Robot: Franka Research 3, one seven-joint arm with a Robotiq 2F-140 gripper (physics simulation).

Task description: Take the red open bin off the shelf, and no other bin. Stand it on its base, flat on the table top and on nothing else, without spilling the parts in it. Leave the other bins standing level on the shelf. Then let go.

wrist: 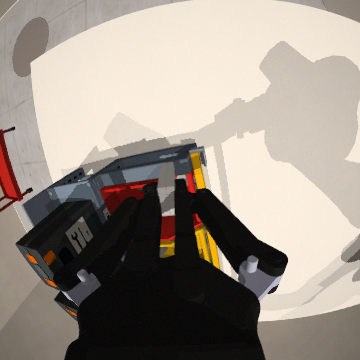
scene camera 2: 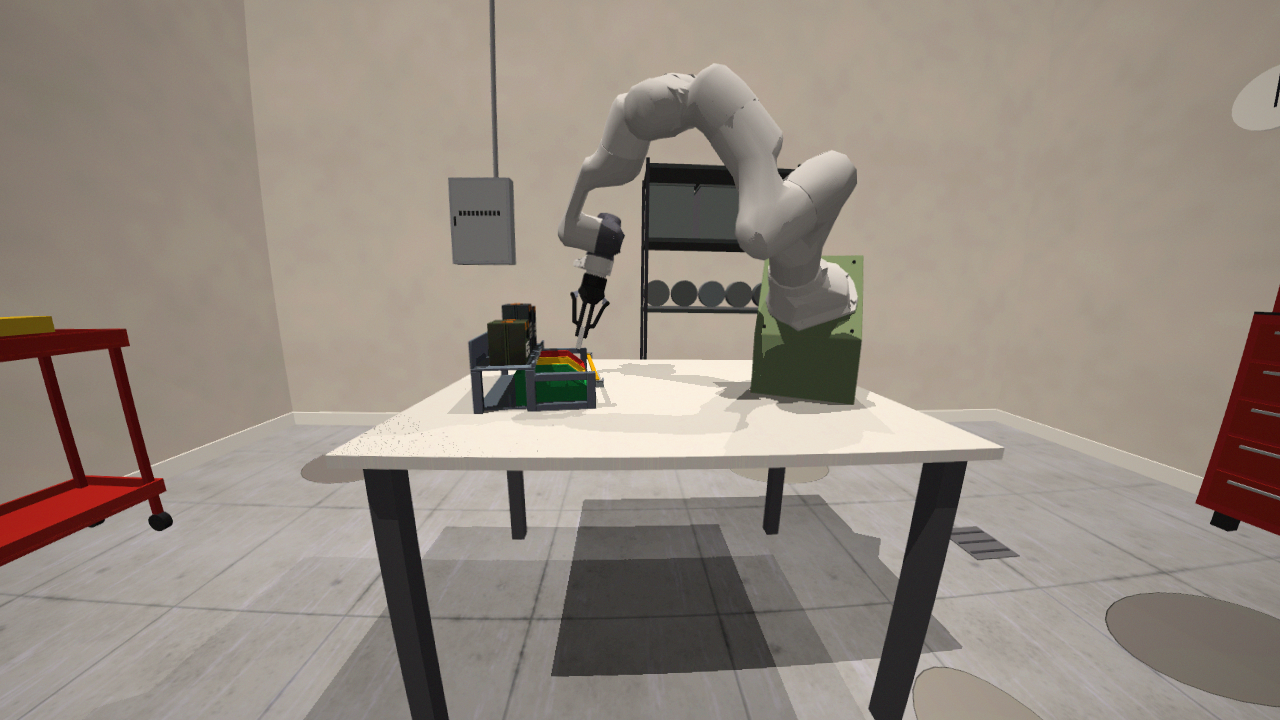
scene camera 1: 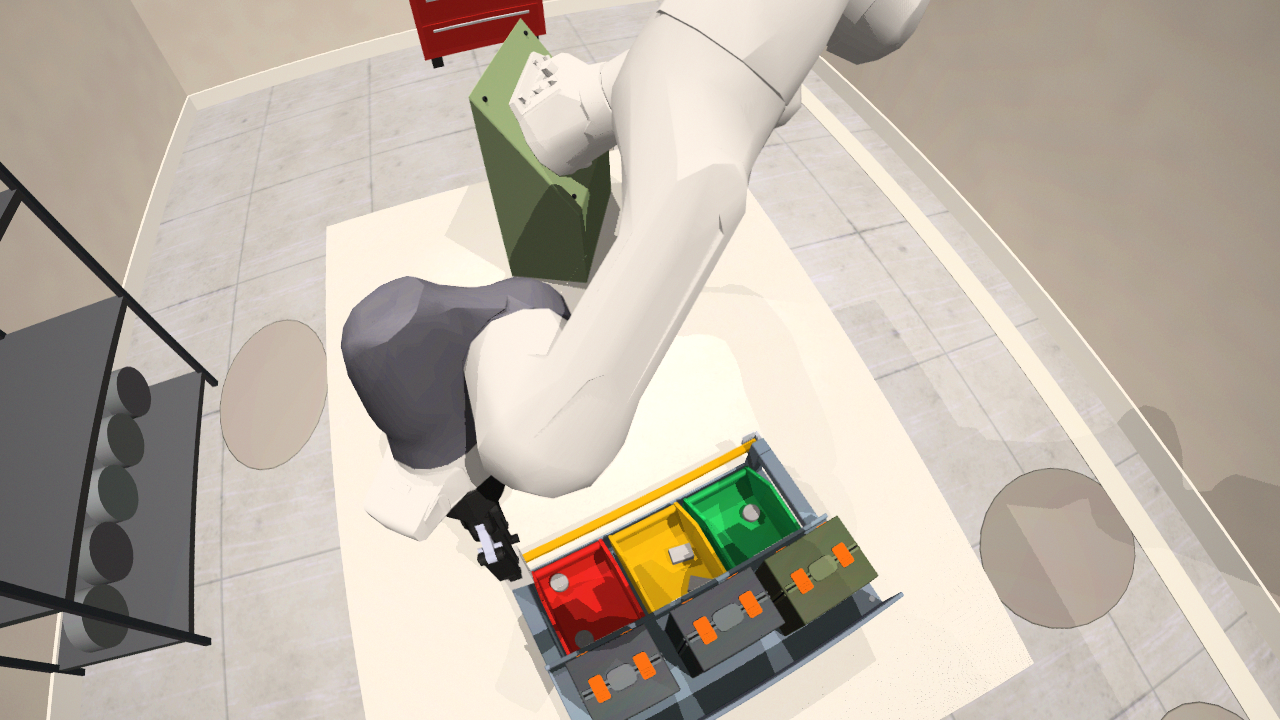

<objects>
gripper: wrist 168, 173; scene camera 2; scene camera 1
same spot on gripper: [scene camera 1: 506, 562] = [scene camera 2: 572, 303]
</objects>
